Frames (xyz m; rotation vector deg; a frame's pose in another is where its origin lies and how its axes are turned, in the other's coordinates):
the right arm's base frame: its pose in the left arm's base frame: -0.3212 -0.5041 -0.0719 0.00 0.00 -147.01
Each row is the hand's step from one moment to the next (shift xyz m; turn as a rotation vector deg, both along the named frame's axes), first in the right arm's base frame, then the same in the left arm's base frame.
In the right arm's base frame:
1: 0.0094 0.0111 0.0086 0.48 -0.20 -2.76
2: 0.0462 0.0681 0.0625 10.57 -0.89 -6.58
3: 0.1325 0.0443 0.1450 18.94 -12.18 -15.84
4: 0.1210 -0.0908 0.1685 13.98 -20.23 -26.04
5: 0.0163 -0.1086 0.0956 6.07 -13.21 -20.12
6: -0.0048 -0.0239 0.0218 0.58 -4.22 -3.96
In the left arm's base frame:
1: -0.0018 -0.0144 0.0086 -0.51 -0.09 -2.76
2: -0.0017 -0.0823 0.0625 -9.35 -5.01 -6.58
3: -0.0870 -0.1093 0.1450 -22.52 -0.10 -15.84
4: -0.1509 0.0103 0.1685 -22.74 9.36 -26.04
5: -0.0728 0.0822 0.0956 -12.28 7.78 -20.12
6: -0.0090 0.0227 0.0218 -2.78 3.22 -3.96

